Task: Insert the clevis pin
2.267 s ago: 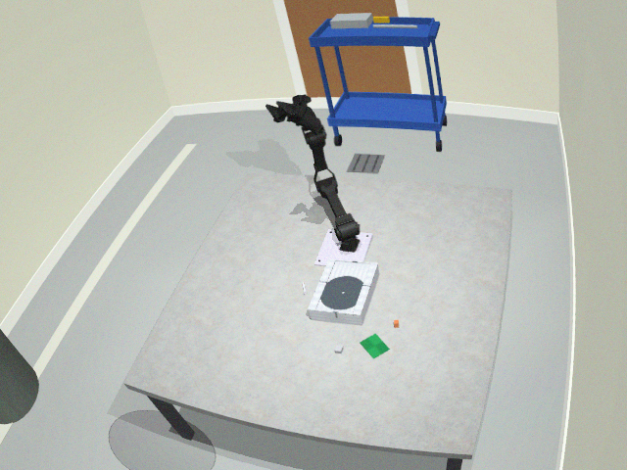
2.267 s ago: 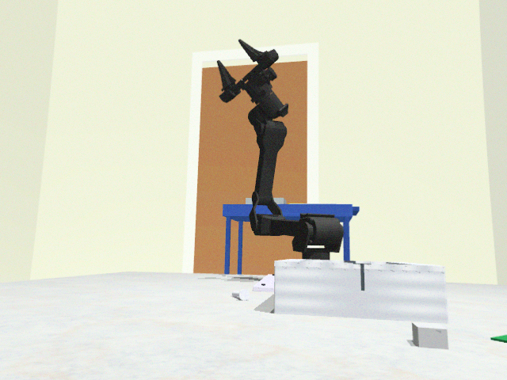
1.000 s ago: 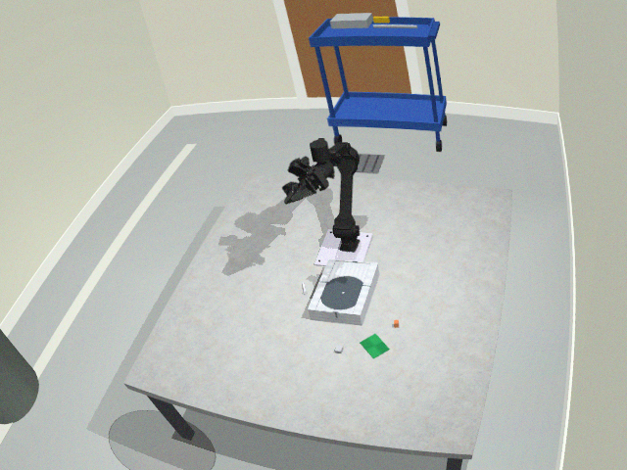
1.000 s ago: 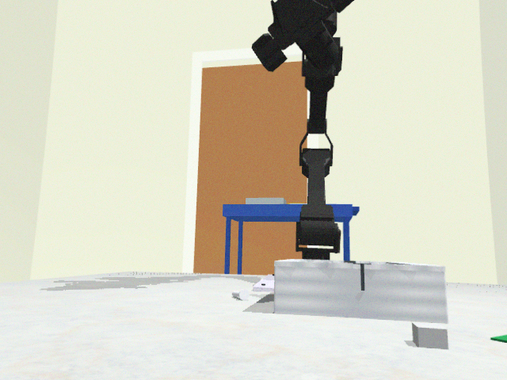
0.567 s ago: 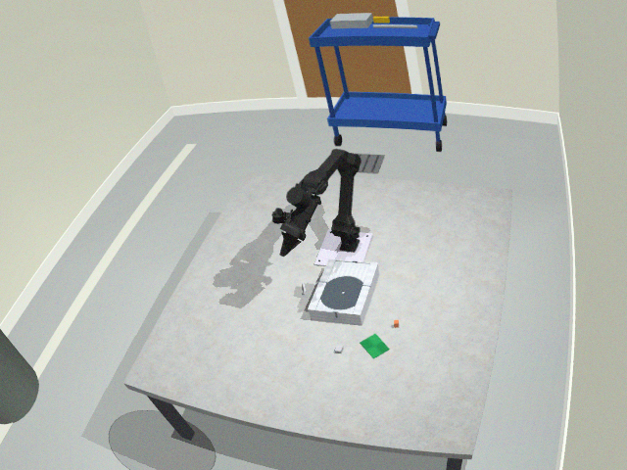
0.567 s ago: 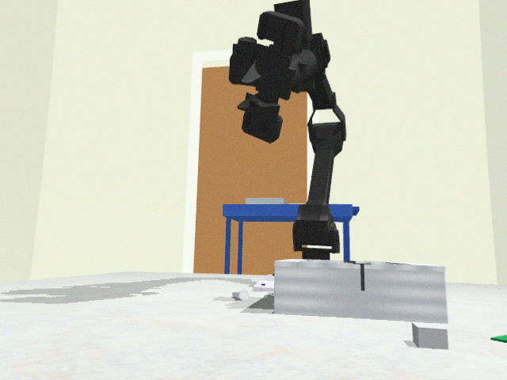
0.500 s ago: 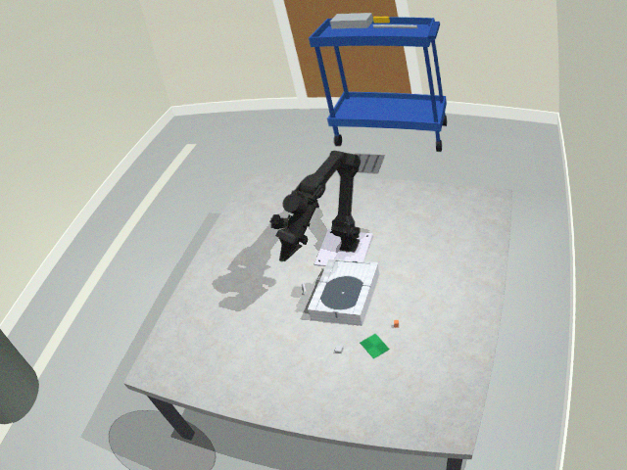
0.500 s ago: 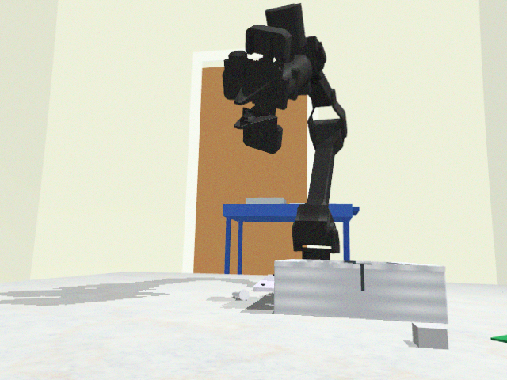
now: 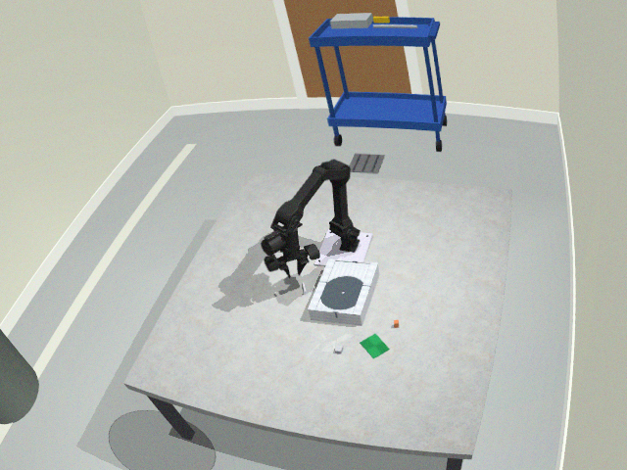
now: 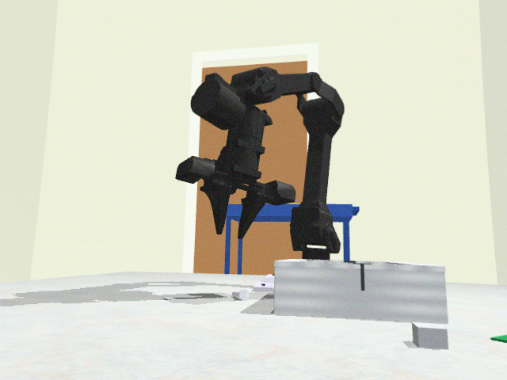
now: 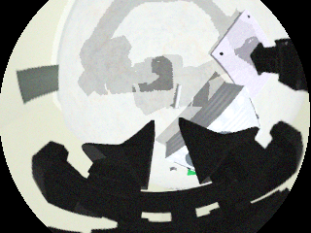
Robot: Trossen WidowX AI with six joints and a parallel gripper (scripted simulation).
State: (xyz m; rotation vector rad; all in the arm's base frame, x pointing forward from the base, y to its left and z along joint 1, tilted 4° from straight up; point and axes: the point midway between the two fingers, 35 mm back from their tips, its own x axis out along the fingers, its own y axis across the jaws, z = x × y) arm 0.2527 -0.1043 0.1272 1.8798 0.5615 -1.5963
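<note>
Now: gripper tip 9 cm above the steel clevis pin, 3 cm past it and 1 cm to the right of it. Round my gripper tip: dark aluminium disc 18 cm to the left, 4 cm below, 1 cm ahead; small grey block 24 cm to the left, 22 cm ahead, 9 cm below; rimmed steel tray 18 cm to the left, 5 cm below, 2 cm behind.
</note>
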